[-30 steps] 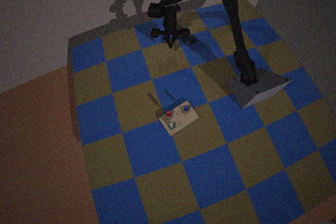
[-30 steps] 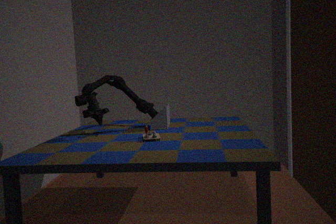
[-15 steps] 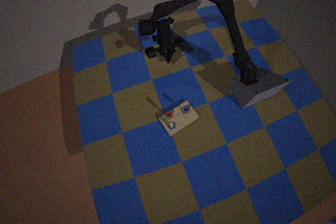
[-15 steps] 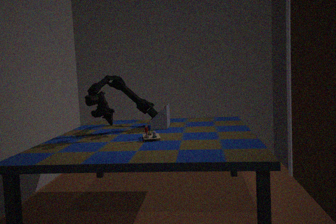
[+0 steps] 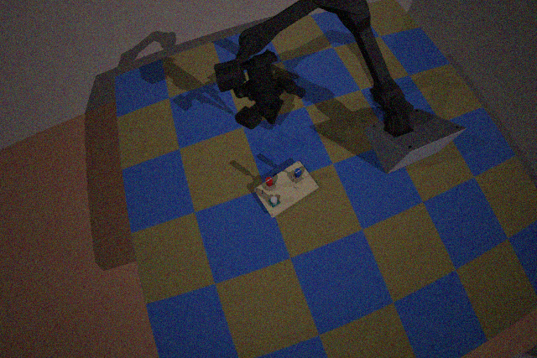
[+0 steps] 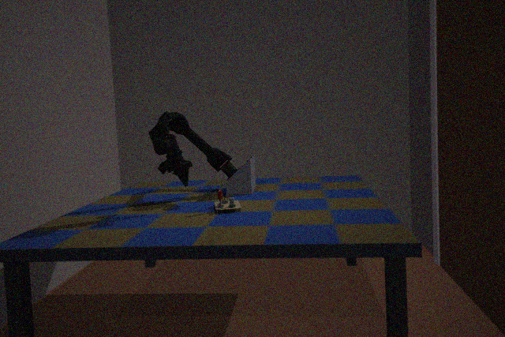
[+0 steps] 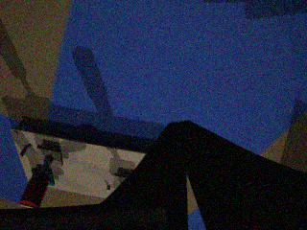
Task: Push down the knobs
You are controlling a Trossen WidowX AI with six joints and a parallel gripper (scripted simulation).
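My gripper tip is 20 mm past the blue knob, 150 mm to the right of it and 30 mm above it. From my gripper tip the other things lie so: red knob: 60 mm ahead, 150 mm to the left, 30 mm below.
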